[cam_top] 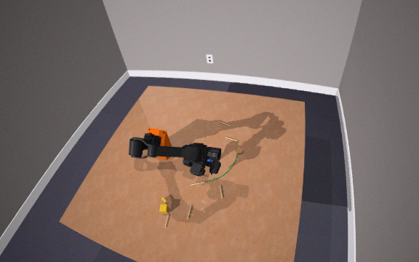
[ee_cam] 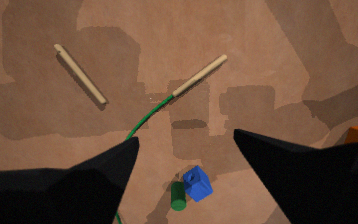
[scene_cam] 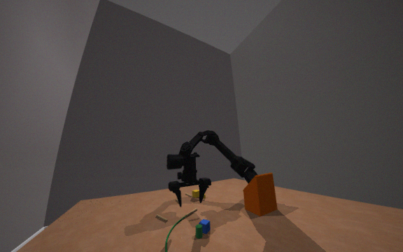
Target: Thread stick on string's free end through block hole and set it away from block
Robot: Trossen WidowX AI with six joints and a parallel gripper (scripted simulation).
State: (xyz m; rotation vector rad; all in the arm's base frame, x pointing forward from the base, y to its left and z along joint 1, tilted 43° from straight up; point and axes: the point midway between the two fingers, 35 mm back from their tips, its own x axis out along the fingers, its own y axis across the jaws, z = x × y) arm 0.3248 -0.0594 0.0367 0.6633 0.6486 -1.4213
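Right now the thin stick is 50 mm below my gripper tip, 40 mm to the right of it and 10 mm behind it. Round my gripper tip: blue block 100 mm to the left, 40 mm below, 20 mm behind; round wooden button 220 mm to the left, 130 mm ahead, 50 mm below; green cylinder 120 mm to the left, 40 mm below, 10 mm ahead.
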